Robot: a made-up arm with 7 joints. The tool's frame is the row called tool. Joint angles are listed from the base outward.
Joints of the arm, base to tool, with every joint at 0 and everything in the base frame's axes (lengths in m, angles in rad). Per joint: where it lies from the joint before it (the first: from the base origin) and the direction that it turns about. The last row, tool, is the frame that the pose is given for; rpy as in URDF.
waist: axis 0 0 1 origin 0.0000 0.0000 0.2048
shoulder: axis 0 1 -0.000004 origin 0.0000 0.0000 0.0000
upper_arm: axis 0 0 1 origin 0.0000 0.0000 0.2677
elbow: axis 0 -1 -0.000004 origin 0.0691 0.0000 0.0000
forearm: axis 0 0.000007 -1 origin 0.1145 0.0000 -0.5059
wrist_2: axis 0 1 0.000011 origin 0.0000 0.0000 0.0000
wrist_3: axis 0 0.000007 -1 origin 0.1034 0.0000 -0.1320
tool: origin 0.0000 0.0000 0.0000 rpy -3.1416 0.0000 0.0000
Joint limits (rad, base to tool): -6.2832..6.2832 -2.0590..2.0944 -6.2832..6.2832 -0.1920..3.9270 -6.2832..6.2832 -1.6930..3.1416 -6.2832..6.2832
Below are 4 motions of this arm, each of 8 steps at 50 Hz.
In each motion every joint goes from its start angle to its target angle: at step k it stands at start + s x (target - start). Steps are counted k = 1, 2, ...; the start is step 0. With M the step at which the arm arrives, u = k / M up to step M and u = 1 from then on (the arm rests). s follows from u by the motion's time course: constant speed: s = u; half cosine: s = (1 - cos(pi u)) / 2; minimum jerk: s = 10 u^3 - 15 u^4 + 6 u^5.
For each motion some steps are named. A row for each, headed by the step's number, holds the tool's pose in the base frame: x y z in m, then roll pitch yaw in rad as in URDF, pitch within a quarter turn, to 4 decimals.
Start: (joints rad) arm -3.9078 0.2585 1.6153 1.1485 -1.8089 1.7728 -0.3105
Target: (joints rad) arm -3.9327 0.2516 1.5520 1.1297 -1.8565 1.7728 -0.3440
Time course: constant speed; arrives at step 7
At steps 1, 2, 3, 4, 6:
1: -0.5780 -0.3661 0.3340 1.5091 0.7144 -2.4322
2: -0.5823 -0.3596 0.3320 1.4987 0.7224 -2.4482
3: -0.5866 -0.3531 0.3301 1.4881 0.7304 -2.4644
4: -0.5908 -0.3465 0.3281 1.4775 0.7384 -2.4808
6: -0.5990 -0.3333 0.3243 1.4557 0.7541 -2.5140

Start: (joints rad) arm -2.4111 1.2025 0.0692 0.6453 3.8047 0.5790 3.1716
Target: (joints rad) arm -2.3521 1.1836 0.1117 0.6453 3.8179 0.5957 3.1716
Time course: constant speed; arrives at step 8
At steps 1, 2, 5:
1: 0.0283 -0.0419 -0.3872 2.8707 -0.0929 -2.9580
2: 0.0294 -0.0447 -0.3871 2.8754 -0.0947 -2.9500
5: 0.0328 -0.0532 -0.3867 2.8895 -0.1002 -2.9260

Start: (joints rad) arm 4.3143 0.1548 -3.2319 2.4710 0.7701 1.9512 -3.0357
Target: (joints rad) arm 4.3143 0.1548 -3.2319 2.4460 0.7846 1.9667 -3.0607
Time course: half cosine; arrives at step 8
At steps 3, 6, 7, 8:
3: 0.0520 0.3166 0.9591 2.5619 0.6854 -1.8199
6: 0.0534 0.3218 0.9544 2.5664 0.6737 -1.7981
7: 0.0537 0.3228 0.9535 2.5672 0.6714 -1.7938
8: 0.0538 0.3232 0.9532 2.5674 0.6706 -1.7923

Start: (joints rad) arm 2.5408 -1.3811 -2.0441 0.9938 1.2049 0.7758 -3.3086
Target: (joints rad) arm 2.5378 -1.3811 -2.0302 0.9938 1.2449 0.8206 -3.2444
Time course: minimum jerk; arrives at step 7
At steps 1, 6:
1: 0.3920 0.4874 -0.0909 0.9868 -1.0935 -2.4632
6: 0.3935 0.4929 -0.0760 0.7760 -1.1240 -2.2661

